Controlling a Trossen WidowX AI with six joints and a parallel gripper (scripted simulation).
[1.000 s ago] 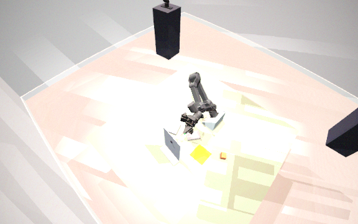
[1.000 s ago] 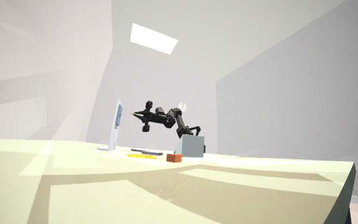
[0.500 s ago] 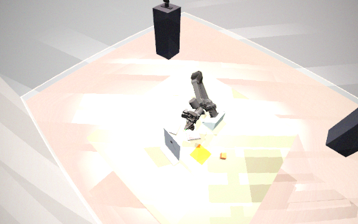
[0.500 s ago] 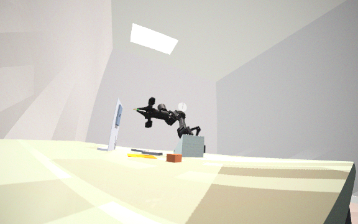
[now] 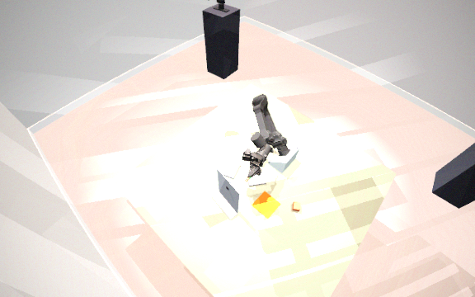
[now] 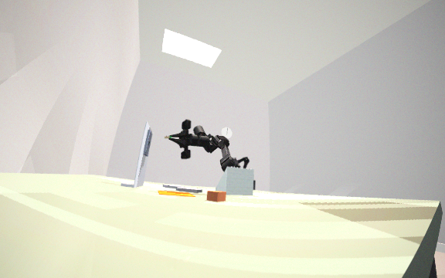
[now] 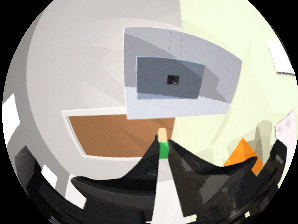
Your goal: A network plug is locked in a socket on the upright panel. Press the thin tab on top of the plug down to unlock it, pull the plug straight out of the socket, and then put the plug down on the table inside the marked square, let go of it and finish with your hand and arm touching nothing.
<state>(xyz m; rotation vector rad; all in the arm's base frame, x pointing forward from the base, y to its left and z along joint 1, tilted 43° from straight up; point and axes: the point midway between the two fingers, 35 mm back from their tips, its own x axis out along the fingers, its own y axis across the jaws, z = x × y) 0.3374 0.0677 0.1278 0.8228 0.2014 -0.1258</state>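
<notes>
Right now my gripper tip is 40 mm past the orange marked square, 120 mm to the right of it and 230 mm above it. From my gripper tip the other things lie so: network plug: right at my gripper tip; then grey panel: 100 mm ahead, 60 mm to the right, 110 mm below.
</notes>
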